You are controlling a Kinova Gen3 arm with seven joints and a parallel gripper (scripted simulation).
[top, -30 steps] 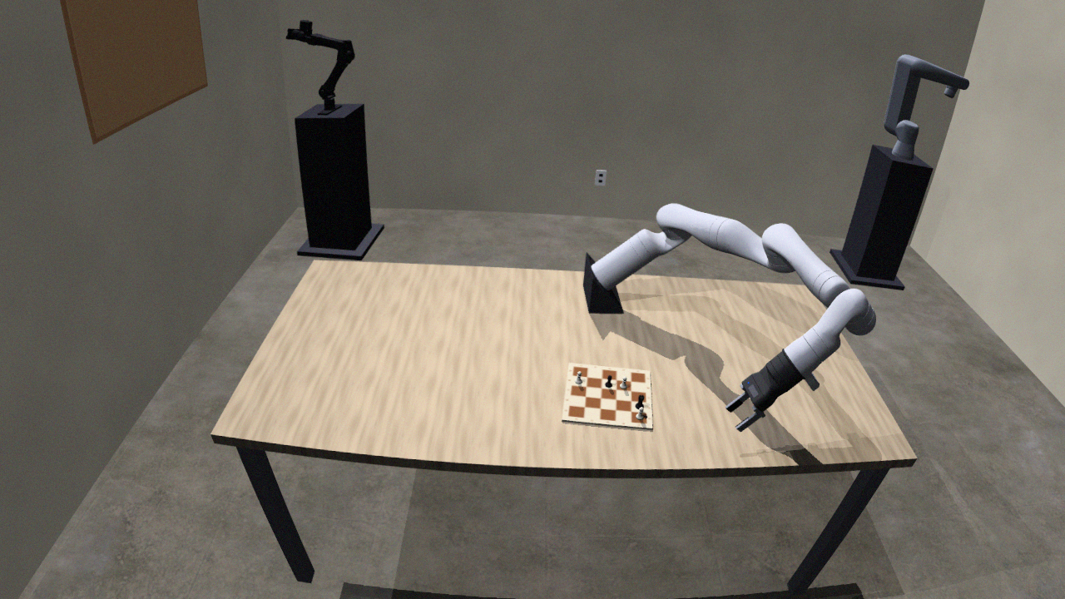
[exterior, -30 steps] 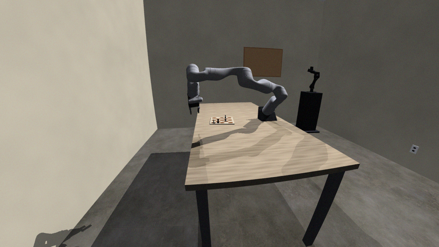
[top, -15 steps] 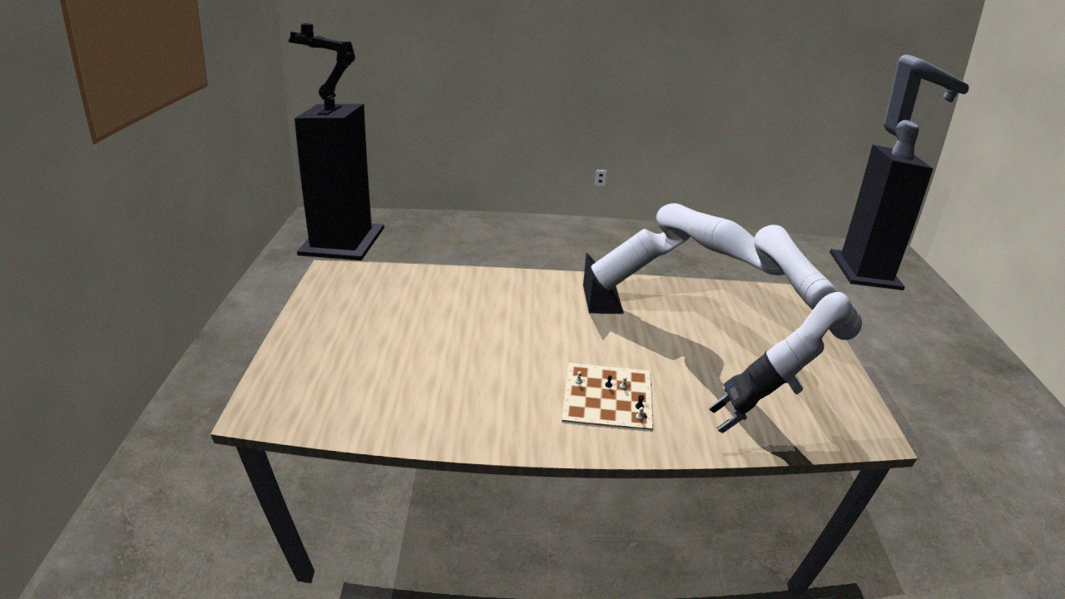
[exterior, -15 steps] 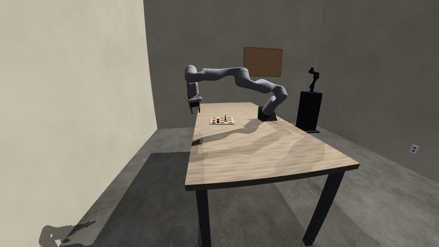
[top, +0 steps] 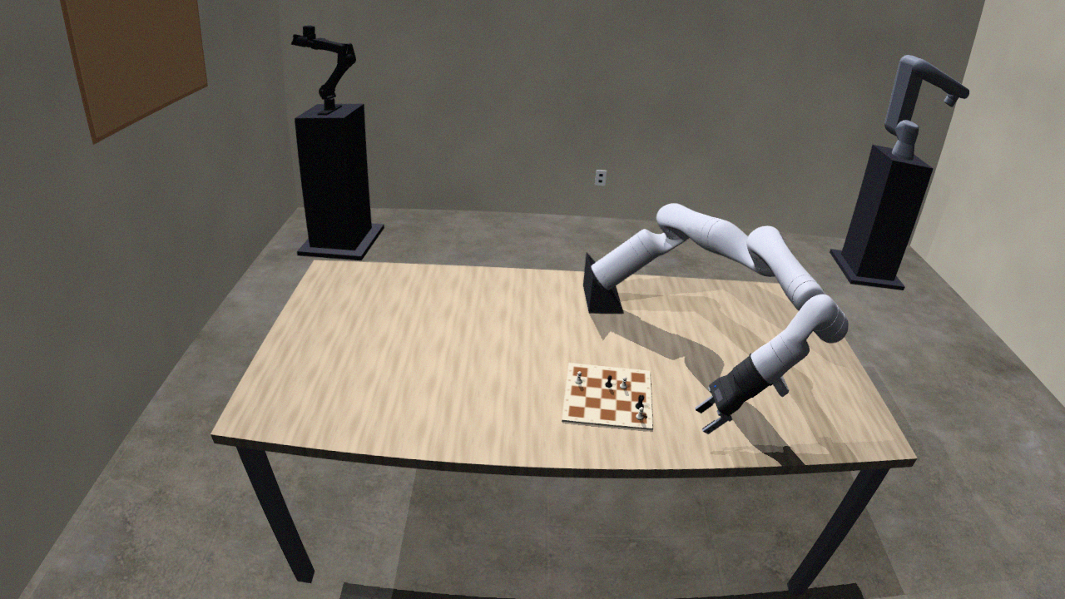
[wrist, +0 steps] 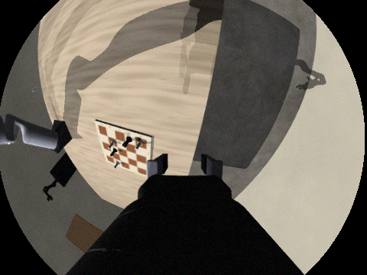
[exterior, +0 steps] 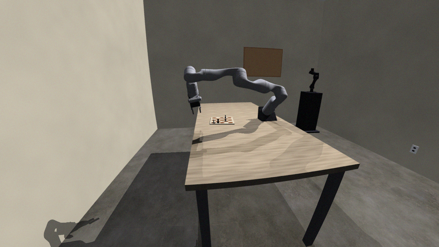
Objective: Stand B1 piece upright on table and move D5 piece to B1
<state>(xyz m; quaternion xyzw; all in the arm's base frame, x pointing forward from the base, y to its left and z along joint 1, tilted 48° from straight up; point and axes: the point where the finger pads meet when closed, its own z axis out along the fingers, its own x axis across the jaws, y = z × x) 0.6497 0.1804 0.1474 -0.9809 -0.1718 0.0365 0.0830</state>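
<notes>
My hand is 21 cm past the chessboard, 20 cm to the left of it and 14 cm above it.
</notes>
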